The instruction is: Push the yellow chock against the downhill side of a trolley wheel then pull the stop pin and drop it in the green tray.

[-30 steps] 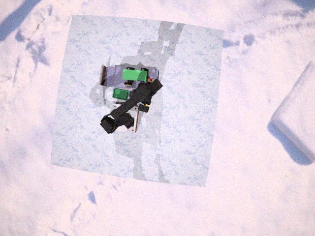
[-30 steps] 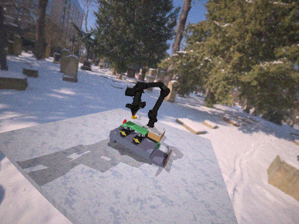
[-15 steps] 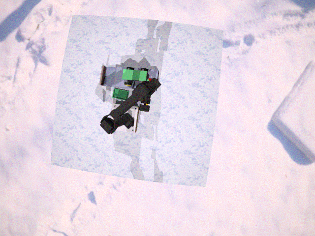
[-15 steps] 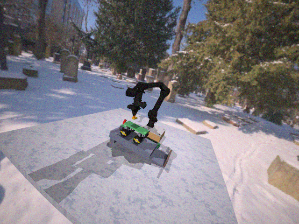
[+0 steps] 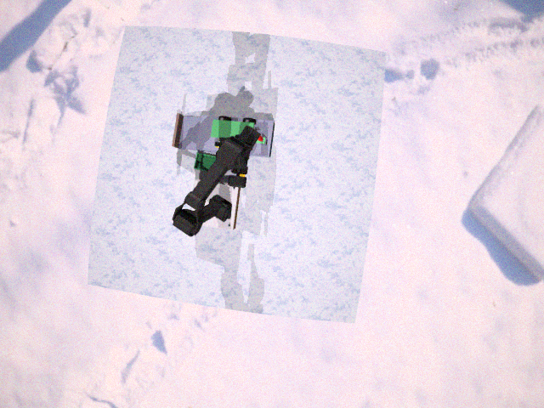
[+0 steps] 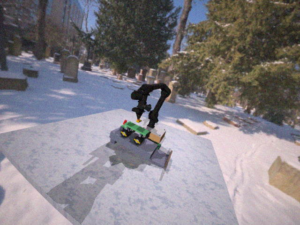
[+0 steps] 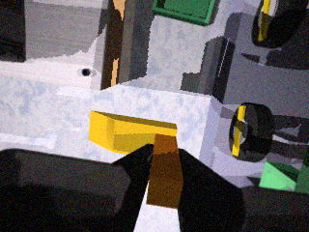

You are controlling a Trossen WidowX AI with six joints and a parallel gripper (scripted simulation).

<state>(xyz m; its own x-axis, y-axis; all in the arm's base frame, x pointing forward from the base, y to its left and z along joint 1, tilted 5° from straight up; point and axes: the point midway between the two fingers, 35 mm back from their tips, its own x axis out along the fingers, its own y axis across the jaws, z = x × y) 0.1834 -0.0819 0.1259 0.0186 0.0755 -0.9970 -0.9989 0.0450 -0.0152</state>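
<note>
My gripper tip is 110 mm short of the stop pin, 60 mm to the left of it and 40 mm above it. Round my gripper tip: grey ramp 140 mm ahead, 60 mm to the left, 120 mm below; then yellow chock 20 mm behind, 10 mm below; then green trolley 140 mm ahead, 50 mm to the left, 60 mm below.
</note>
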